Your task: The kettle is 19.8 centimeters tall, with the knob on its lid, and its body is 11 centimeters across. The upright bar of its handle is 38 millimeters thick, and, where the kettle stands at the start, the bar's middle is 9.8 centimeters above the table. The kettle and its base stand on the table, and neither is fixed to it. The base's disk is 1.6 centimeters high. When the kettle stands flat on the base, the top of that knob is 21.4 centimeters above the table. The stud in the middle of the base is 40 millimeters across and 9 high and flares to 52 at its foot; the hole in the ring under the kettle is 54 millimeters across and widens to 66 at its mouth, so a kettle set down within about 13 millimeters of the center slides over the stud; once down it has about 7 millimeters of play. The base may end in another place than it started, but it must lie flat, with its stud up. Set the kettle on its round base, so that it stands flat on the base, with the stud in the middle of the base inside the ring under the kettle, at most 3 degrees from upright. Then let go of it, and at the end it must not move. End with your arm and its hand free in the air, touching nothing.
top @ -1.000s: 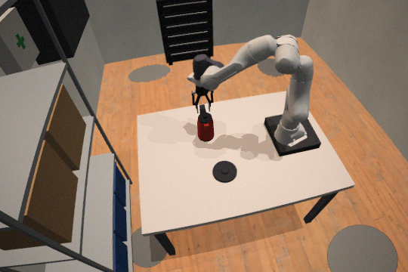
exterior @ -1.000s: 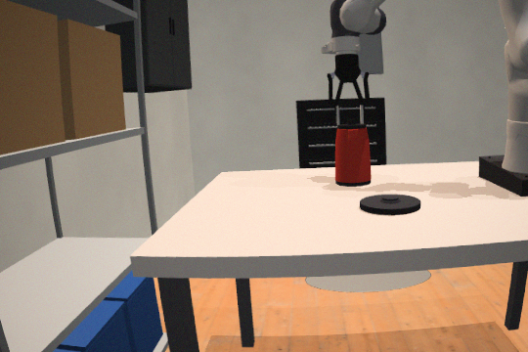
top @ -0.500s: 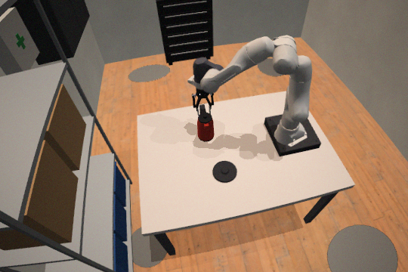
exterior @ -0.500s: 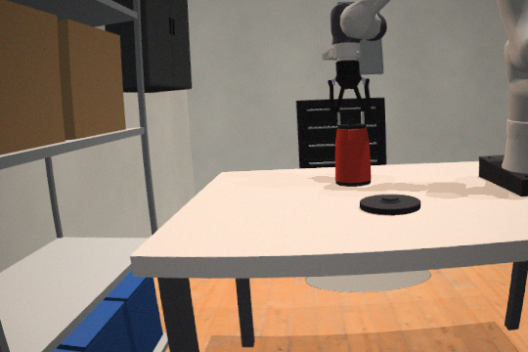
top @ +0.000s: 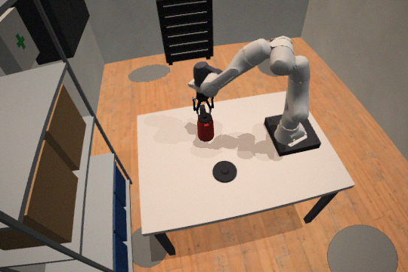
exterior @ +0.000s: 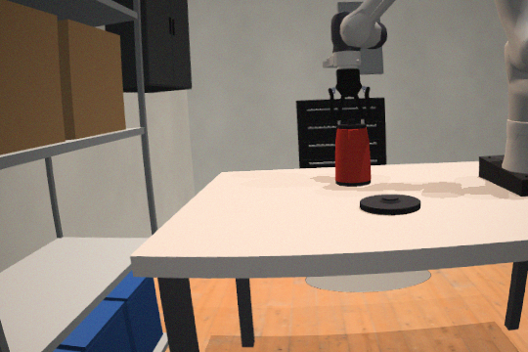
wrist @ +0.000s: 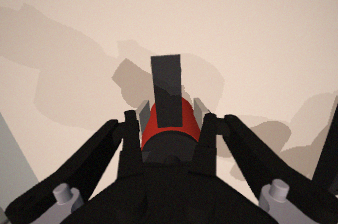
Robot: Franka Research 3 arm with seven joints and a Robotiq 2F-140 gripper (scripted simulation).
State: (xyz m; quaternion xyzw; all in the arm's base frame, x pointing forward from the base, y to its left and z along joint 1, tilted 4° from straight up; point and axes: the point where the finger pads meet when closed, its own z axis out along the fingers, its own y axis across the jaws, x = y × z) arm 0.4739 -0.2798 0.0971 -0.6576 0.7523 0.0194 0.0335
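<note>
Right now the red kettle is 60 mm below my hand, 30 mm to the left of it and 10 mm ahead of it. Also, from my hand: black round base (380 mm to the left, 140 mm below, 20 mm behind).
</note>
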